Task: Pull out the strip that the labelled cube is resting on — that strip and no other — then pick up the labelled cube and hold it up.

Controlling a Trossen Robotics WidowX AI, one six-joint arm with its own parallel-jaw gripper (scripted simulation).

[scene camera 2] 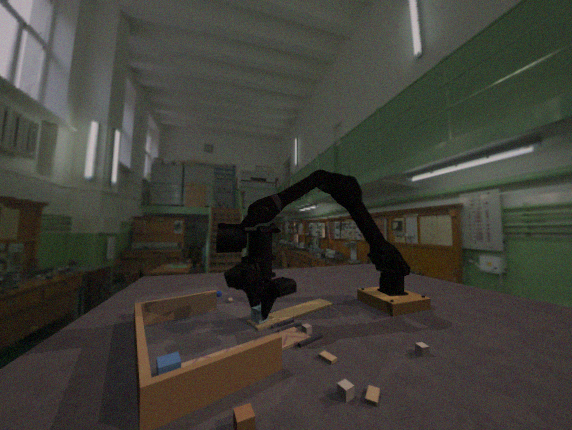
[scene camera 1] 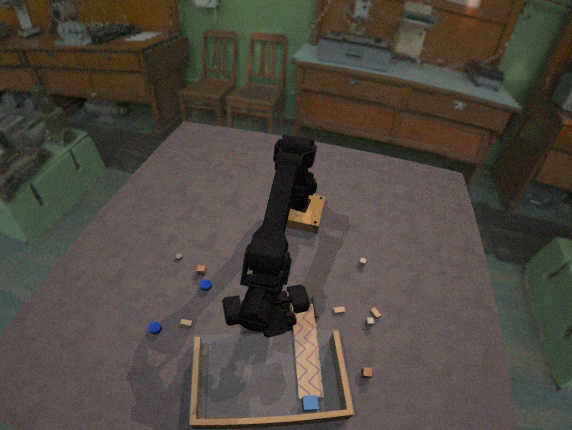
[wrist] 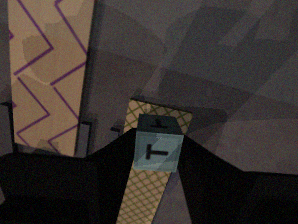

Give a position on a cross-hatched tan strip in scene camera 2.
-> At 299, 310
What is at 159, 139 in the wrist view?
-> A labelled cube.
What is my gripper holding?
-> A labelled cube.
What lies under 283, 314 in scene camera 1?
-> My gripper.
